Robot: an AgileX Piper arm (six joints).
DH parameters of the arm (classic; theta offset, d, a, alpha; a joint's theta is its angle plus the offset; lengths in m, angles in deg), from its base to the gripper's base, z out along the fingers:
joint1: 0 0.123 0 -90
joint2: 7.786 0 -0.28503 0
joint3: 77.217 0 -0.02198 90
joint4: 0 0.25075 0 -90
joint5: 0 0 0 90
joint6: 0 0.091 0 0
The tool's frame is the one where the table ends.
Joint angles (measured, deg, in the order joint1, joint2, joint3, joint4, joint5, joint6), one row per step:
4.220 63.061 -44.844 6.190 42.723 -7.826
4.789 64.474 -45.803 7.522 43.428 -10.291
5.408 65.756 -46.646 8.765 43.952 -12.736
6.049 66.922 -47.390 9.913 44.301 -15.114
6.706 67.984 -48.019 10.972 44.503 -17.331
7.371 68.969 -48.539 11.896 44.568 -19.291
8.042 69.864 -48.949 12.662 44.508 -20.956
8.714 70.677 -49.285 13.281 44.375 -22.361
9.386 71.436 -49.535 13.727 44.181 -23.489
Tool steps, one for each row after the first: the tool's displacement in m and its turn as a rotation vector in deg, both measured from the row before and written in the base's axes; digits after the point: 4 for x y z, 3 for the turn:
0.0045 0.0040 -0.0006 -0.122 0.946 2.385
0.0041 0.0041 -0.0007 -0.154 0.707 2.440
0.0038 0.0042 -0.0007 -0.173 0.483 2.417
0.0034 0.0042 -0.0008 -0.148 0.336 2.301
0.0031 0.0041 -0.0011 -0.131 0.242 2.102
0.0028 0.0039 -0.0013 -0.123 0.163 1.871
0.0024 0.0038 -0.0013 -0.128 0.109 1.671
0.0022 0.0036 -0.0016 -0.160 0.113 1.466

